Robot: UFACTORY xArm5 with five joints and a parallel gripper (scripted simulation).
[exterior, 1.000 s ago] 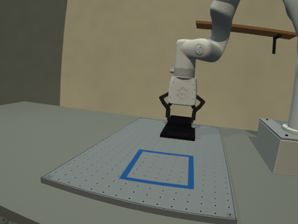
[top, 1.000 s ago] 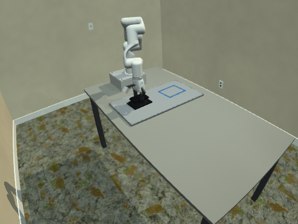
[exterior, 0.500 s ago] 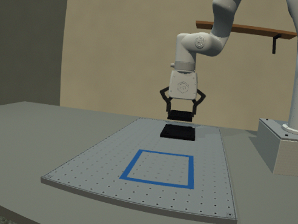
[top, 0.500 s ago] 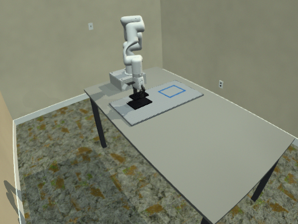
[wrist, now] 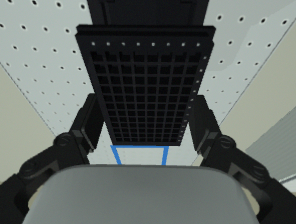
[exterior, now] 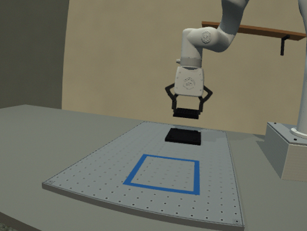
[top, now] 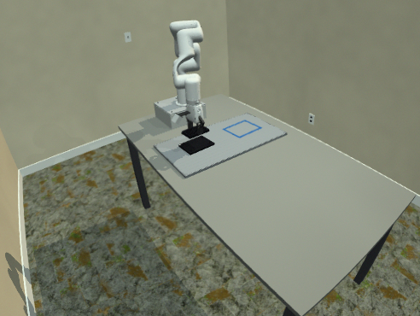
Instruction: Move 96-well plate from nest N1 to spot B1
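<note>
The black plate nest lies 10 cm below my hand. The rest, counted from my hand: black 96-well plate (1 cm below).
</note>
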